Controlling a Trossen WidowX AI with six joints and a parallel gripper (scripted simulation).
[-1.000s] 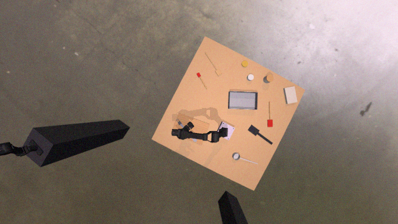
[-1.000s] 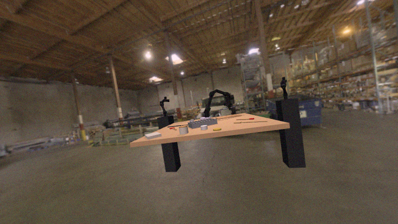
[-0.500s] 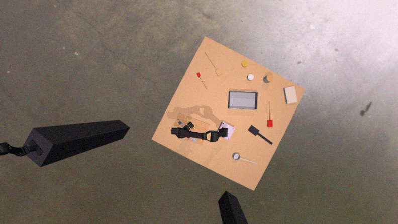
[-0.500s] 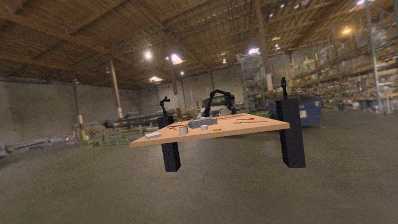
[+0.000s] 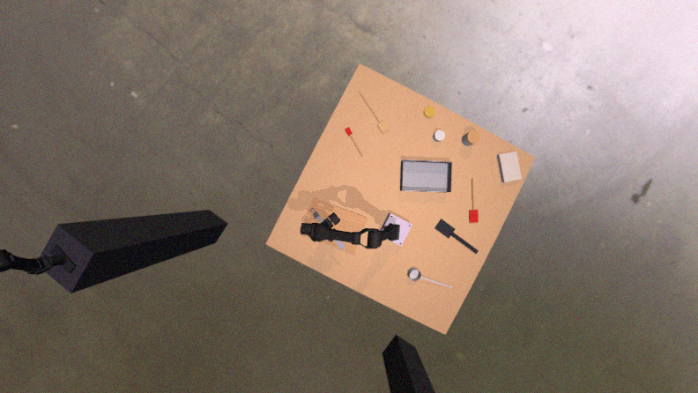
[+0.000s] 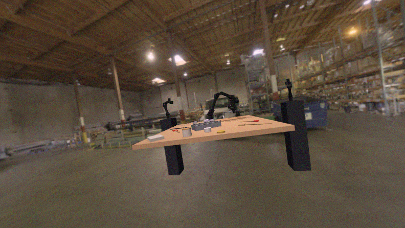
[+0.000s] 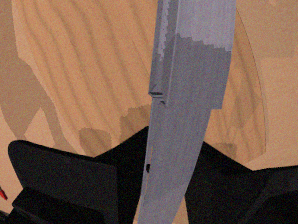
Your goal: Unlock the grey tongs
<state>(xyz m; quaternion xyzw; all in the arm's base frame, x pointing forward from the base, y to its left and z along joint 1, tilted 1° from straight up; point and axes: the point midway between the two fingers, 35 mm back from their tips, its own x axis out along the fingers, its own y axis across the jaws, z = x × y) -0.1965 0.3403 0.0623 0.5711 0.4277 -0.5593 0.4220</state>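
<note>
The wooden board lies 8 cm below my gripper tip, 4 cm to the right of it and 1 cm ahead of it. The rest, counted from my gripper tip: roasting tin (59 cm ahead, 34 cm to the right, 6 cm below); black spatula (71 cm to the right, 39 cm ahead, 8 cm below); red-headed tool (70 cm to the right, 62 cm ahead, 8 cm below).
</note>
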